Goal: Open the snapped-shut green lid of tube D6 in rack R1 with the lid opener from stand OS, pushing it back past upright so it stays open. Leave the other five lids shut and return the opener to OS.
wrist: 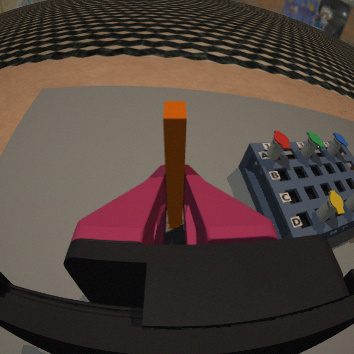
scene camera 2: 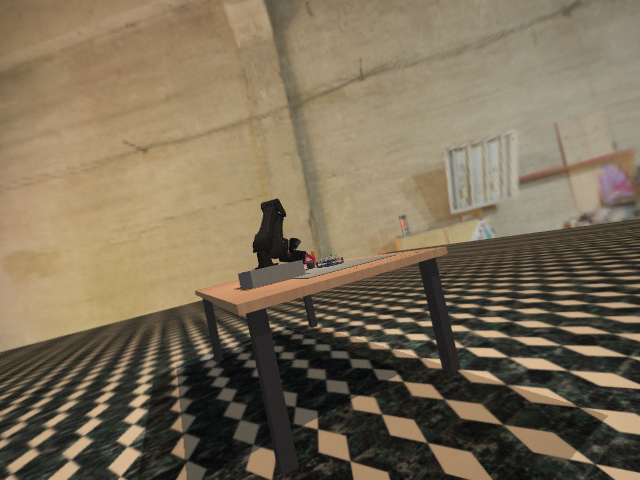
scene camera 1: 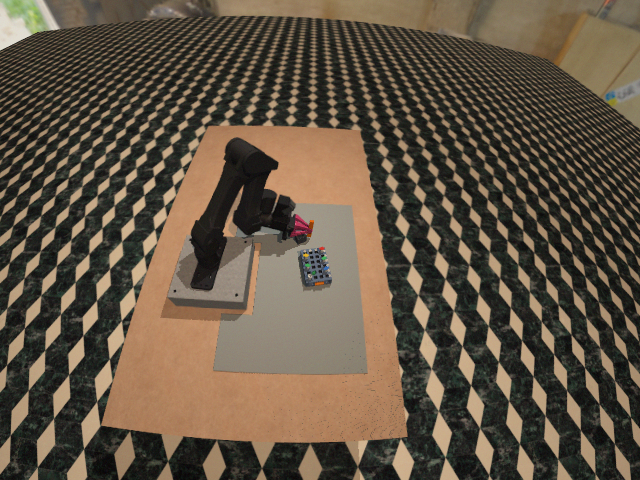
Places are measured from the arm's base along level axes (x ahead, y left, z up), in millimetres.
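Where they show: gripper, fingertip midpoint: (wrist: 174, 173) (scene camera 2: 315, 259) (scene camera 1: 312, 230); arm's base, link origin: (scene camera 2: 266, 267) (scene camera 1: 209, 262).
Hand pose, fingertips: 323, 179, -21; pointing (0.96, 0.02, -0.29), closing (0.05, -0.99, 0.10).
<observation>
Each offset is from my fingertips to the top centre of the thing, as dx, dy, dz. "spot": to the spot under its first point. Level surfaces: height alone.
My gripper (scene camera 1: 309, 228) (wrist: 174, 173) is shut on the orange lid opener @(-8, +0, +48) (scene camera 1: 311, 225) (scene camera 2: 313, 254) (wrist: 175, 150), whose bar sticks out past the pink fingertips. It is beside rack R1 @(+24, -134, +18) (scene camera 1: 316, 261) (wrist: 257, 167), apart from it. At the rack's far end from the gripper, tube D6 @(spot: +8, -183, -3) (scene camera 1: 310, 276) shows a pale top, with a dark green lid @(+16, -178, +16) (scene camera 1: 313, 272) beside it. A green lid (scene camera 2: 330, 255) stands raised above the rack in scene camera 2. Red @(+39, -77, +5) (wrist: 281, 139), green @(+48, -114, +5) (wrist: 315, 140), blue @(+57, -152, +5) (wrist: 340, 139) and yellow @(-13, -109, +5) (wrist: 336, 202) lids look shut. Stand OS cannot be made out clearly.
The rack stands on a grey mat @(dz -43) (scene camera 1: 289, 335) (wrist: 100, 130) on the wooden table @(dz -46) (scene camera 1: 258, 408). A grey base block (scene camera 1: 217, 299) (scene camera 2: 271, 276) carries the arm at the mat's edge. A small dark shape @(-40, -16, -11) (scene camera 1: 300, 239) lies just below the gripper.
</observation>
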